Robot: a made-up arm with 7 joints. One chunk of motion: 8 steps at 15 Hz.
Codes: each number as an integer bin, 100 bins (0 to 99) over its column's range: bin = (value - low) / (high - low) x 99, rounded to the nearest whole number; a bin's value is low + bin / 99 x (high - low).
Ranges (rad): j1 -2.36..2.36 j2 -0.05..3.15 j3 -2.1..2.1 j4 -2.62..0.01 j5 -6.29..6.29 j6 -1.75..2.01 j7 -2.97..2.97
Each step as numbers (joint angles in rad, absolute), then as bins.
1 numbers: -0.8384 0.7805 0.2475 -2.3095 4.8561 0.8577 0.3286
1 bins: 32 26 55 12 88 69 55
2 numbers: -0.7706 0.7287 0.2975 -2.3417 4.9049 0.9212 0.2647
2 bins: 33 24 57 10 88 70 54
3 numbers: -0.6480 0.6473 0.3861 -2.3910 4.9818 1.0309 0.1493
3 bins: 36 22 59 9 89 73 52
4 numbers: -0.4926 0.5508 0.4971 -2.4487 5.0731 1.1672 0.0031
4 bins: 39 19 61 6 89 77 50
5 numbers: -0.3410 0.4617 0.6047 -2.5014 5.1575 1.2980 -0.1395
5 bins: 42 16 64 4 90 80 47
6 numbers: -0.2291 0.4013 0.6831 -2.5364 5.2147 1.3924 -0.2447
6 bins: 45 14 66 3 91 83 45
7 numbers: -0.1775 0.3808 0.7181 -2.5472 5.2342 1.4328 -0.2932
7 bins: 46 13 66 3 91 84 45
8 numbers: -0.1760 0.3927 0.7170 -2.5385 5.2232 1.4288 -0.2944
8 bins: 46 14 66 3 91 84 45
